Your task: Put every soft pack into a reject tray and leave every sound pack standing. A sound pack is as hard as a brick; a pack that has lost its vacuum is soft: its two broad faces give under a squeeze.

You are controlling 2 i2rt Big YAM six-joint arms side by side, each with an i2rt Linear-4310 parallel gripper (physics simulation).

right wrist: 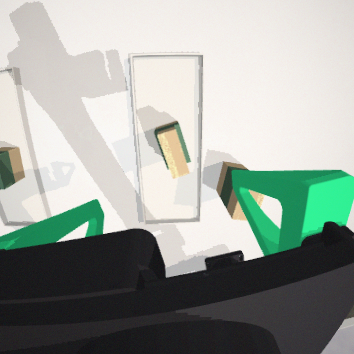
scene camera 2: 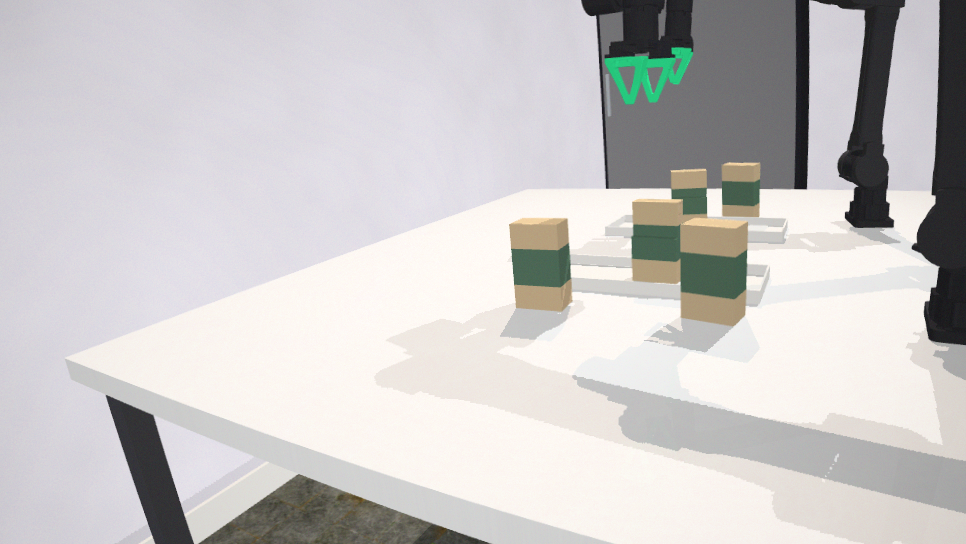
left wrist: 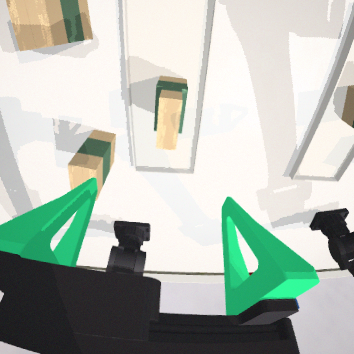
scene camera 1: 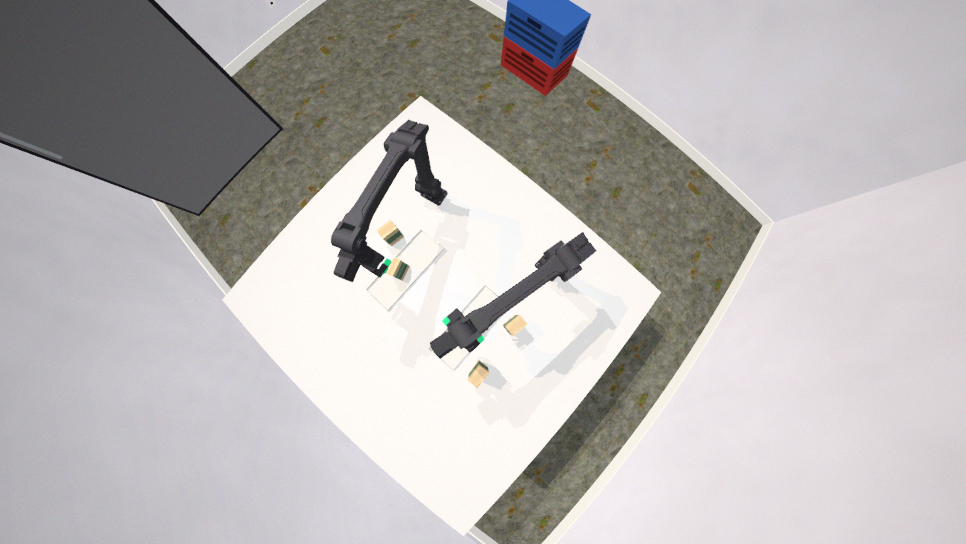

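Pixels of known places: left gripper, fingertip midpoint: [scene camera 2: 641, 103] [left wrist: 161, 192]; right gripper, fingertip midpoint: [right wrist: 165, 192] [scene camera 2: 674, 83] [scene camera 1: 375, 264]; left arm's base, link origin: [scene camera 2: 961, 328] [left wrist: 132, 229]; right arm's base, link origin: [right wrist: 224, 263] [scene camera 2: 868, 222] [left wrist: 327, 217] [scene camera 1: 433, 193].
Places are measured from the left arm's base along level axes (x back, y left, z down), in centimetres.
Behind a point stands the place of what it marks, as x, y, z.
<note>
A pack [scene camera 1: 398, 270] @[-50.7, -47.9, -11.0] [scene camera 2: 688, 192] @[-50.5, -48.2, -9.4] [right wrist: 174, 150] @[-51.5, -49.8, -14.3] stands in one tray [scene camera 1: 417, 280] @[-48.6, -41.8, -0.1] [right wrist: 201, 135] @[-52.2, -56.4, -2.0]. Another pack [scene camera 2: 657, 239] @[-44.6, -6.8, -8.1] [left wrist: 170, 115] @[-46.8, -9.6, -14.3] stands in the other tray [scene camera 2: 601, 286] @[-52.5, -0.6, -0.9] [left wrist: 164, 170] @[-27.5, -9.3, -1.5]. Both show a stepped green band. Three packs stand outside the trays: one [scene camera 1: 390, 233] @[-41.6, -61.9, -13.6] [scene camera 2: 740, 189] @[-41.2, -61.8, -8.1] [right wrist: 240, 192], one [scene camera 1: 515, 325] @[-32.5, 5.3, -14.0] [scene camera 2: 713, 270] @[-31.6, 8.2, -7.8] [left wrist: 92, 160] @[-35.9, 3.9, -11.6] and one [scene camera 1: 478, 373] @[-57.6, 7.8, -14.0] [scene camera 2: 540, 263] @[-57.4, 11.2, -7.8] [left wrist: 50, 22] @[-57.6, 6.1, -13.5]. My left gripper [scene camera 2: 640, 101] @[-47.5, -9.5, -30.8] [left wrist: 161, 192] @[-47.5, -9.5, -30.8] is open and empty, high over its tray, hiding that pack in scene camera 1. My right gripper [right wrist: 165, 192] @[-53.1, -48.4, -34.2] is open and empty, above its tray. Softness cannot be seen.
The white table [scene camera 1: 337, 337] @[-95.5, -49.7, 0.0] [scene camera 2: 270, 331] @[-95.6, 35.5, 0.0] carries both arms, whose bases stand near one edge. The two trays lie apart between the outside packs. A blue crate [scene camera 1: 547, 30] stands on a red crate [scene camera 1: 537, 67] on the floor beyond the table.
</note>
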